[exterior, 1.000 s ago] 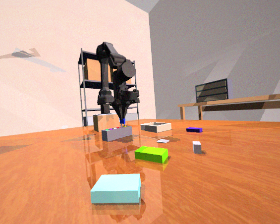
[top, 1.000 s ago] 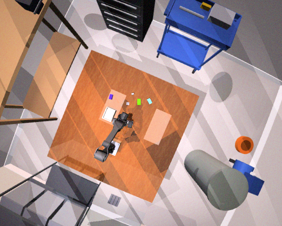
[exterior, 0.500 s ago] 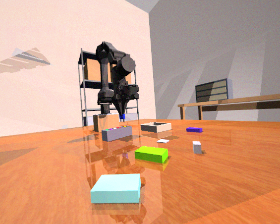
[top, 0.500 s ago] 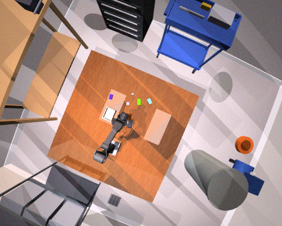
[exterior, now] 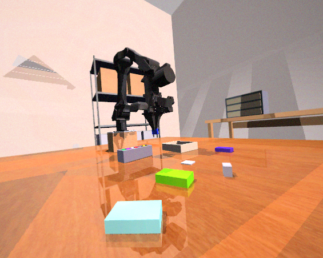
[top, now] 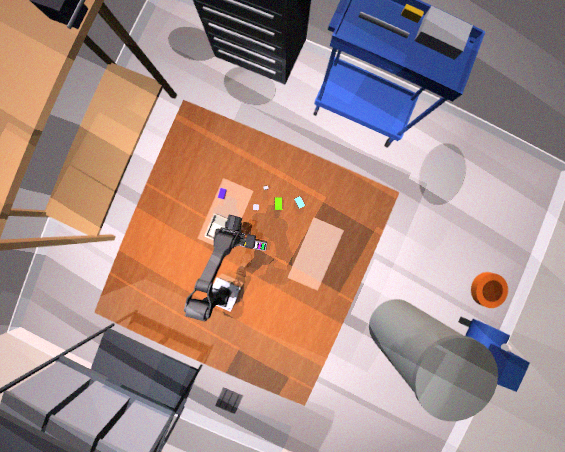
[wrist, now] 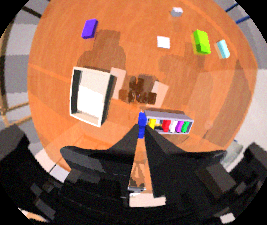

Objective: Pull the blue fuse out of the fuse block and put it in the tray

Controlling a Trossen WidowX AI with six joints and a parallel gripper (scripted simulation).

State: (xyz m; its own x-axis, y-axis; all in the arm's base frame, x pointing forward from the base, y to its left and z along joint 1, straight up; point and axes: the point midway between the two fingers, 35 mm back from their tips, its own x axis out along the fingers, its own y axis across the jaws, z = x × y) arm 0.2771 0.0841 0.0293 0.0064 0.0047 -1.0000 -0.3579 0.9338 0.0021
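My gripper tip is now 30 mm past the white tray, 130 mm to the right of it and 90 mm above it. From my gripper tip the other things lie so: small grey block: 290 mm ahead, 30 mm to the left, 90 mm below; blue fuse: 10 mm below; green block: 250 mm ahead, 80 mm to the right, 90 mm below.
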